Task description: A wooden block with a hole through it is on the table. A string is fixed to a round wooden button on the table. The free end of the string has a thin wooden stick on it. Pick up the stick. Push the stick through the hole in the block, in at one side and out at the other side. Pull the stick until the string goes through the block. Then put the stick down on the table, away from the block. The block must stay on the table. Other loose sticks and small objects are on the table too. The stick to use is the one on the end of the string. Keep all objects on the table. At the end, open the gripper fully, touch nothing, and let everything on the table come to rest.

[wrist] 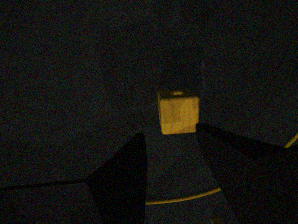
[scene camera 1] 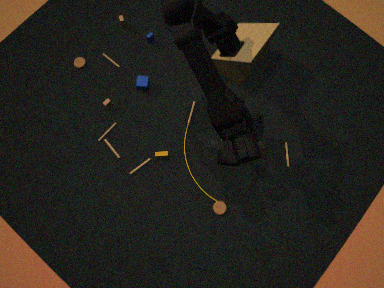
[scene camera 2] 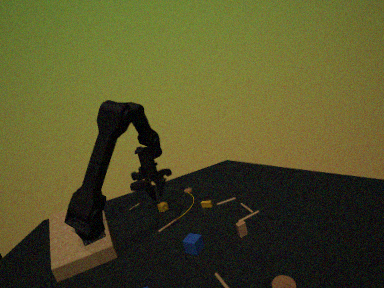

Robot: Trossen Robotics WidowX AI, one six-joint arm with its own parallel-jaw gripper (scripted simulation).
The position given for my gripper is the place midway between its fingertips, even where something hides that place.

Note:
In view: my gripper (scene camera 2: 158, 198).
My gripper also shows in the wrist view (wrist: 170, 134).

